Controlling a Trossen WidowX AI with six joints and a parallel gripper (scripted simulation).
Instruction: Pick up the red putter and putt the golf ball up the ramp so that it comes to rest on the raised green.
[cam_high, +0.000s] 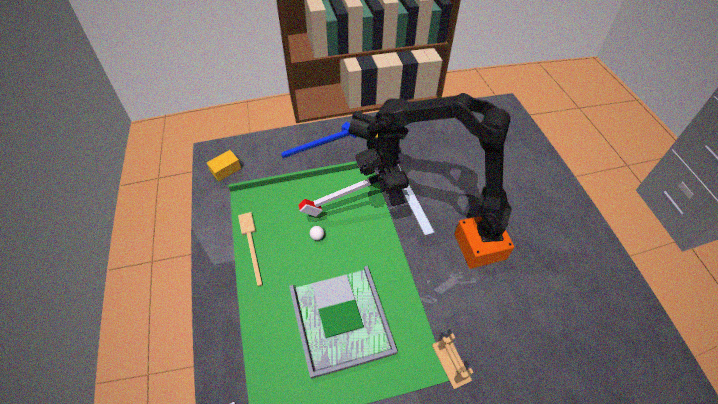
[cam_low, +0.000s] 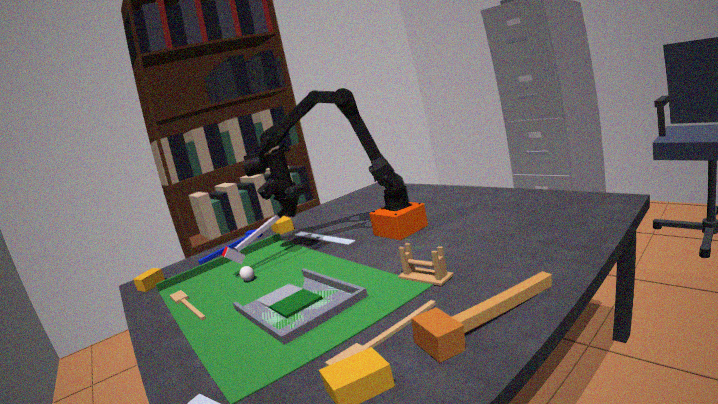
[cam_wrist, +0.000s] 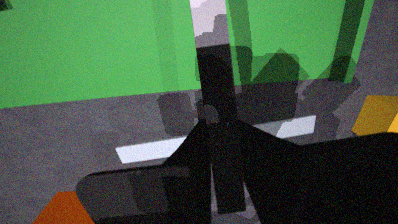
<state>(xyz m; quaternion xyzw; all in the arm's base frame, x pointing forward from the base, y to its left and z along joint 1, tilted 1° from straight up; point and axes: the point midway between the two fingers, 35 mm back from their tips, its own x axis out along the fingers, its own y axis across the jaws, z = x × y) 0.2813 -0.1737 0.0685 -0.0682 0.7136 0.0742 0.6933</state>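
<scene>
My gripper tip is now 12 cm short of the red putter, 3 cm to the right of it and 1 cm above it. The rest, counted from my gripper tip: blue putter 18 cm ahead, 29 cm to the right, 10 cm below; green mat 20 cm ahead, 22 cm to the left, 11 cm below; white golf ball 21 cm ahead, 10 cm to the left, 9 cm below.
</scene>
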